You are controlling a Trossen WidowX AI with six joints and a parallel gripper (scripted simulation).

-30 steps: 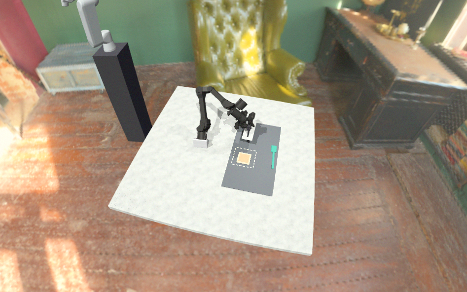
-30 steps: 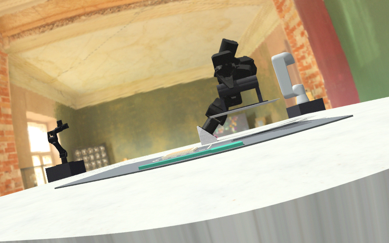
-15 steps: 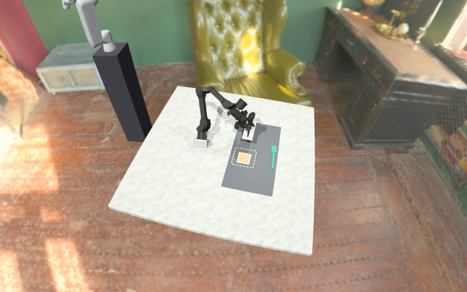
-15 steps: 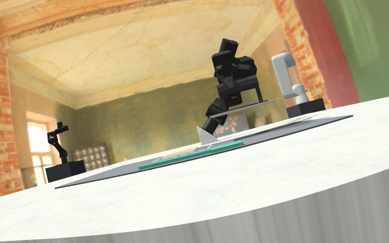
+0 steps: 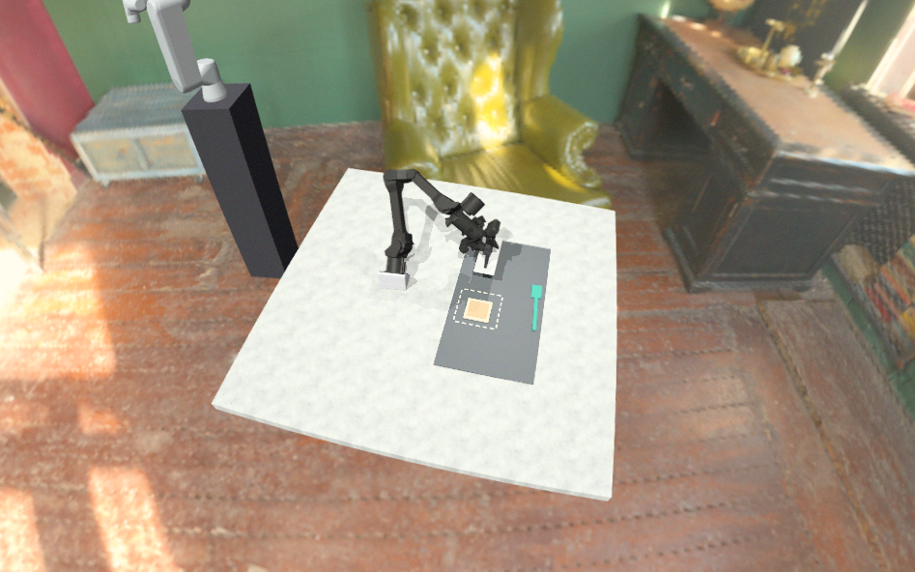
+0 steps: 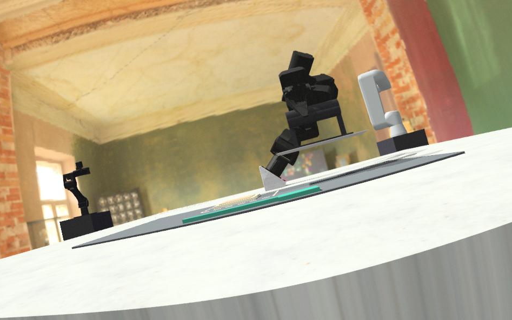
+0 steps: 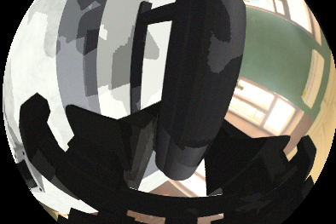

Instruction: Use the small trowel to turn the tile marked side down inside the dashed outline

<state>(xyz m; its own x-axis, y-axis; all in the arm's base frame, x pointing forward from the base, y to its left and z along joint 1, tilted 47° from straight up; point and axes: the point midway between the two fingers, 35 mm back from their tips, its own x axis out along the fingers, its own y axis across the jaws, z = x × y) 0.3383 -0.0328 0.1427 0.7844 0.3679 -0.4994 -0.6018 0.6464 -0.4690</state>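
My gripper tip is 50 mm past the cream tile, 190 mm to the left of it and 120 mm above it. Also, from my gripper tip: black-handled float 30 mm behind, 10 mm below; then teal trowel 170 mm ahead, 130 mm to the right, 120 mm below; then grey mat 20 mm ahead, 140 mm to the right, 150 mm below.
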